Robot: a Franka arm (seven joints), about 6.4 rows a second.
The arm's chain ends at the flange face. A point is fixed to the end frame.
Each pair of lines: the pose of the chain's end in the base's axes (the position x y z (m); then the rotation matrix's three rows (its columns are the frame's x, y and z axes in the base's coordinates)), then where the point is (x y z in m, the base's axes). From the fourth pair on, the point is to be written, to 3 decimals.
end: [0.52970 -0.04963 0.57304], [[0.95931 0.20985 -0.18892], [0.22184 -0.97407 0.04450], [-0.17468 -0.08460 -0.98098]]
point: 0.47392 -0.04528 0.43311
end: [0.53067 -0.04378 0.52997], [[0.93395 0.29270 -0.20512], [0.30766 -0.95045 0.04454], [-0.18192 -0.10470 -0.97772]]
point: 0.47287 -0.04194 0.39081
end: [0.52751 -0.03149 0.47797], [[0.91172 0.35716 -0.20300], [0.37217 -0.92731 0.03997], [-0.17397 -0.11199 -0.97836]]
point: 0.47038 -0.03223 0.33852
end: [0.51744 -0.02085 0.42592], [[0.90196 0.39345 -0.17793], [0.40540 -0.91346 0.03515], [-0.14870 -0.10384 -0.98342]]
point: 0.464 -0.023 0.285
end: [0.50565 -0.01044 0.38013], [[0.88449 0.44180 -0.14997], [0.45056 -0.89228 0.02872], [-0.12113 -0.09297 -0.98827]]
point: 0.457 -0.015 0.238
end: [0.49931 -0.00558 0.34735], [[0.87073 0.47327 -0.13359], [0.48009 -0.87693 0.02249], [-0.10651 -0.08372 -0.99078]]
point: 0.453 -0.012 0.204
